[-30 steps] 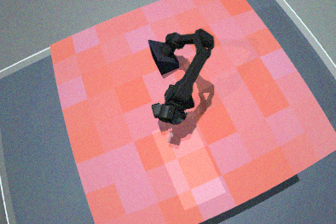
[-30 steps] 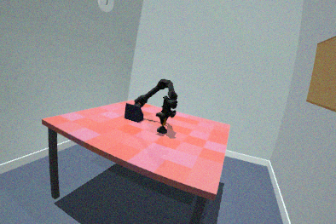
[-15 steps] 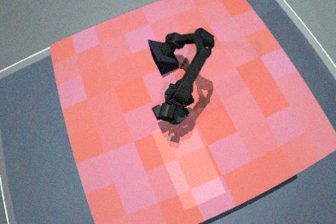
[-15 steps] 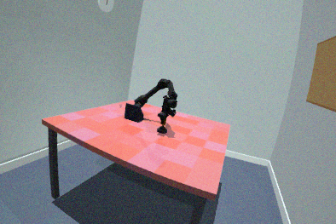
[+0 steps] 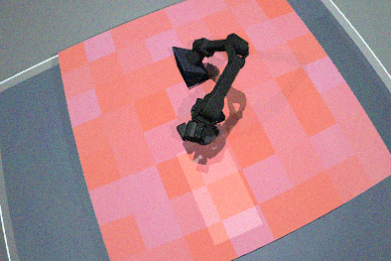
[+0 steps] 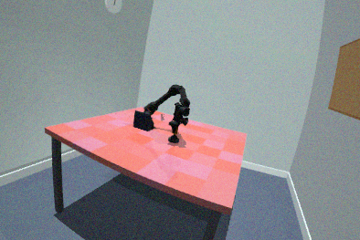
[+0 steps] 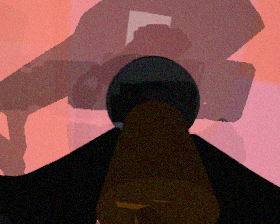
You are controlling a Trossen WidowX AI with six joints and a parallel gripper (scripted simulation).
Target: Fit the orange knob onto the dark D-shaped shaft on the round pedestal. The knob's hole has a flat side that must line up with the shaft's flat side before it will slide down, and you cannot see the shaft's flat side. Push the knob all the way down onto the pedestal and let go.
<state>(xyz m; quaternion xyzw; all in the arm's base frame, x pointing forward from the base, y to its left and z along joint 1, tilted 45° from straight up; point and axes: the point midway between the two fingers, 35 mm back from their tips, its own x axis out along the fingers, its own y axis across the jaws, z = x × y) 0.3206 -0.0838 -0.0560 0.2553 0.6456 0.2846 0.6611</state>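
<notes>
Now: the orange knob 2 cm above my gripper tip. Round my gripper tip: round dark pedestal 4 cm below.
</notes>
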